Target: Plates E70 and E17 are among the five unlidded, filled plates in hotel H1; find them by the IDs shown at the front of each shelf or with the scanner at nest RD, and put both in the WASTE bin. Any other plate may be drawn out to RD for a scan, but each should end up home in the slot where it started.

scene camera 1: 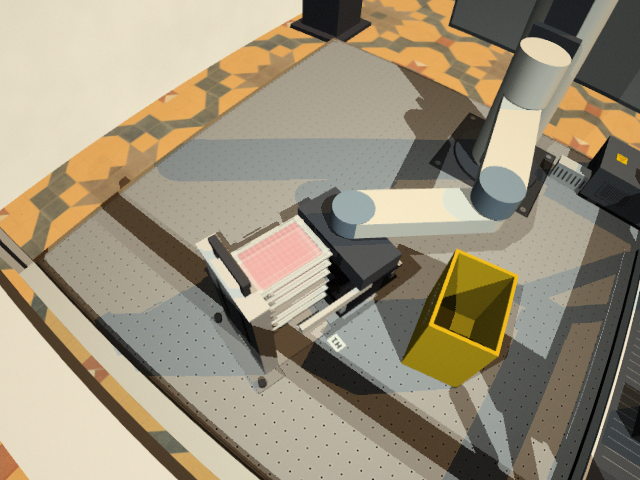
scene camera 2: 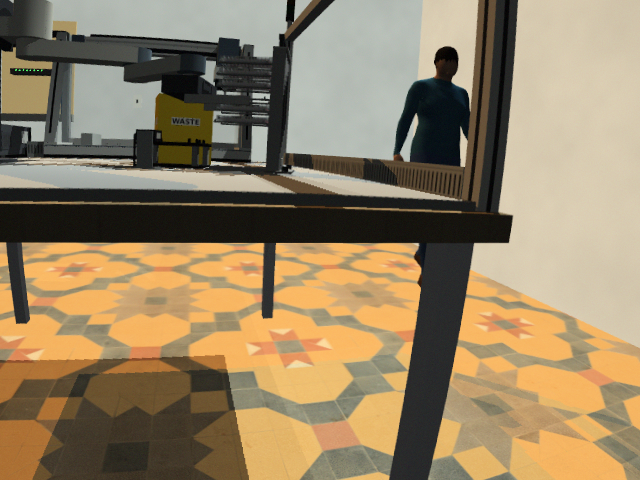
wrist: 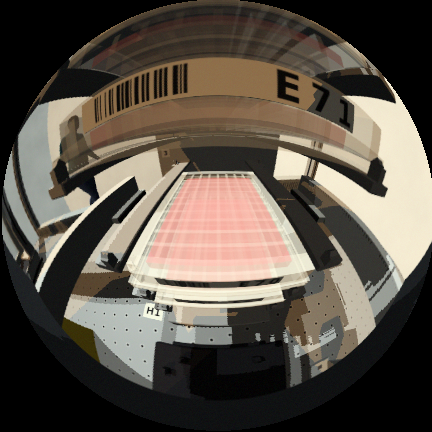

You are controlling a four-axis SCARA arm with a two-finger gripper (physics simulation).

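Observation:
Hotel H1 holds a stack of plates; the top one has pink wells. In the wrist view, the plate marked E71 is close overhead. Below it, an unlidded pink plate lies level between my fingers, its ID not readable; the edge of a lower plate shows beneath. My gripper is open, its fingers reaching along both sides of the stack, with gaps to the pink plate. IDs E70 and E17 do not show legibly. The yellow WASTE bin stands apart.
The dark nest lies low in front of the hotel, mostly hidden under my hand in scene camera 1. The H1 label is on the table. E71 and its shelf are close above the fingers. A person stands beyond the table.

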